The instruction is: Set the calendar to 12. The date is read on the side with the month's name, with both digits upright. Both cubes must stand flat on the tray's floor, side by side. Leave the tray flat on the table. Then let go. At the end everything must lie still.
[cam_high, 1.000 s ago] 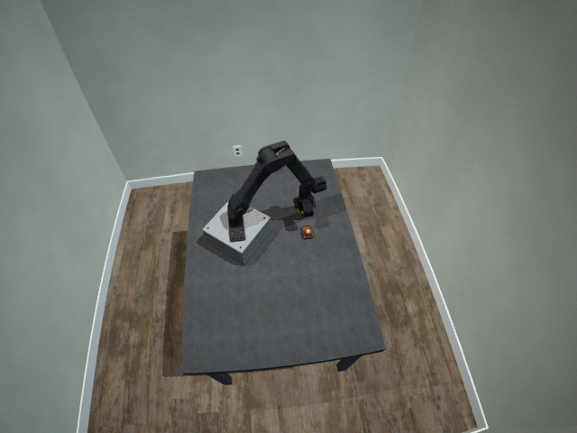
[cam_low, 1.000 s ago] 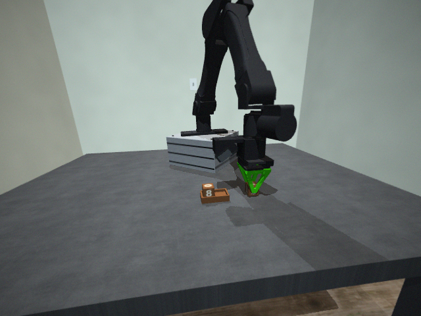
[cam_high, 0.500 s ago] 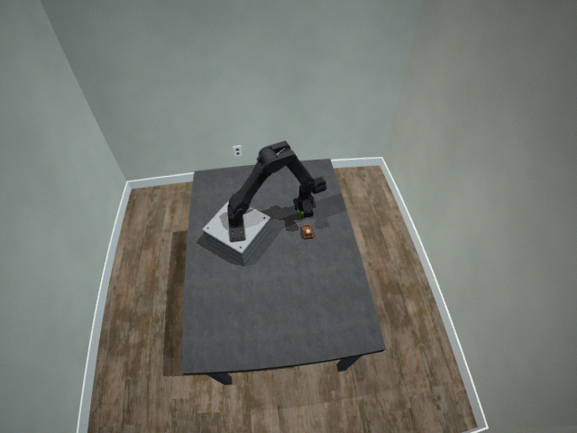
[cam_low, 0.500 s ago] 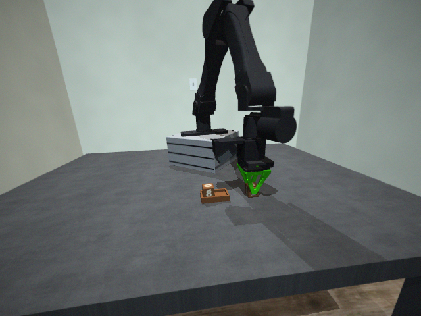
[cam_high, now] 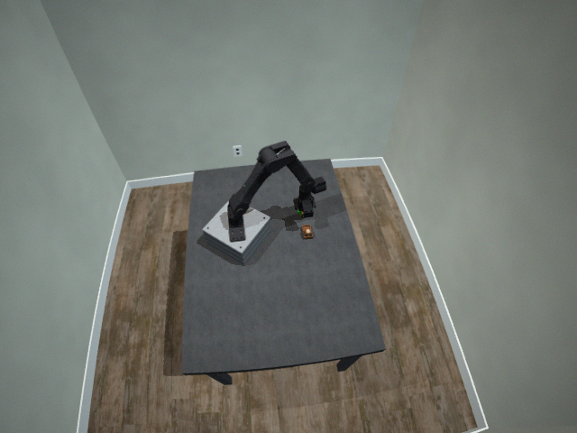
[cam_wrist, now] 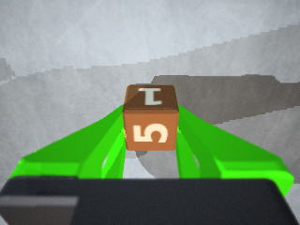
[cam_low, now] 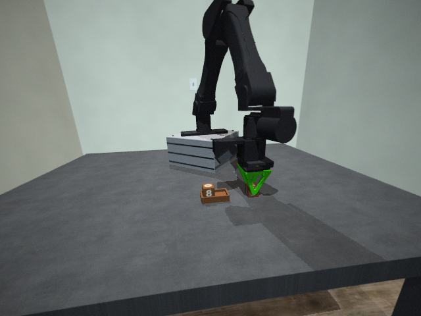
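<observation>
Right now the brown tray is 110 mm to the right of my hand and 10 mm below it.
</observation>
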